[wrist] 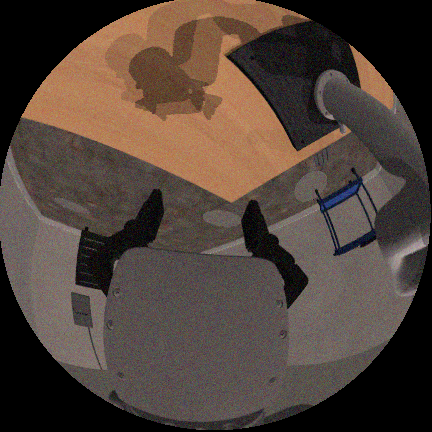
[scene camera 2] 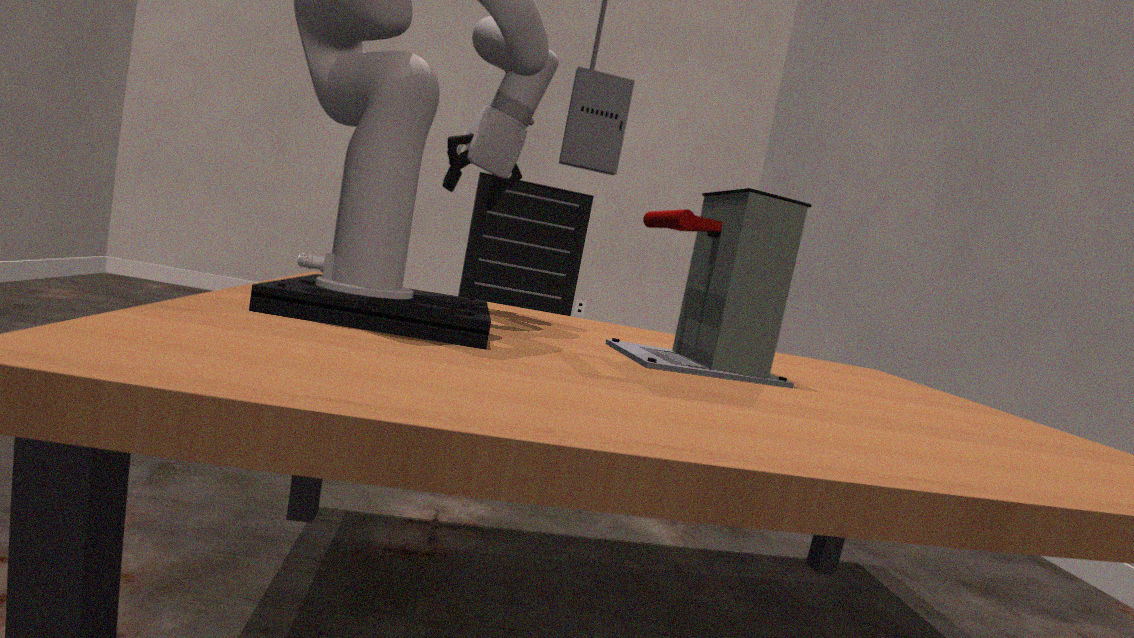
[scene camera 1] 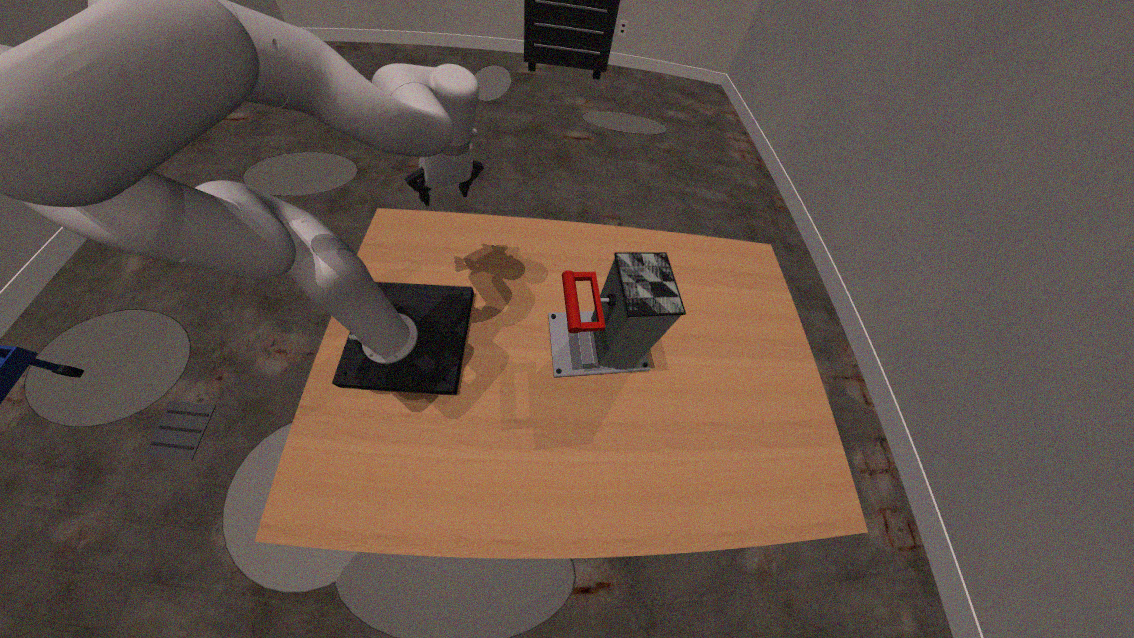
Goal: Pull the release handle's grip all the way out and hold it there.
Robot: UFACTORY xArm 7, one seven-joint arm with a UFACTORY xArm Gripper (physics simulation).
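Note:
The release handle (scene camera 1: 570,301) (scene camera 2: 670,219) is a red rectangular frame with a thick grip bar on the robot's side. A short rod joins it to the upper part of a tall grey-green housing (scene camera 1: 632,337) (scene camera 2: 745,293), with a small gap between frame and housing in scene camera 1. The housing stands upright on a grey base plate (scene camera 1: 561,349) (scene camera 2: 634,350). My gripper (scene camera 1: 444,196) (scene camera 2: 472,196) (wrist: 203,204) is open and empty, high up near the table's far edge and well apart from the handle. The handle does not show in the wrist view.
The wooden table (scene camera 1: 555,476) (scene camera 2: 475,412) (wrist: 235,150) carries the arm's black mounting plate (scene camera 1: 436,341) (scene camera 2: 372,317) (wrist: 280,70) to the left of the housing. A black drawer cabinet (scene camera 1: 569,35) (scene camera 2: 525,245) stands beyond the table. A blue cart (wrist: 341,195) shows in the wrist view.

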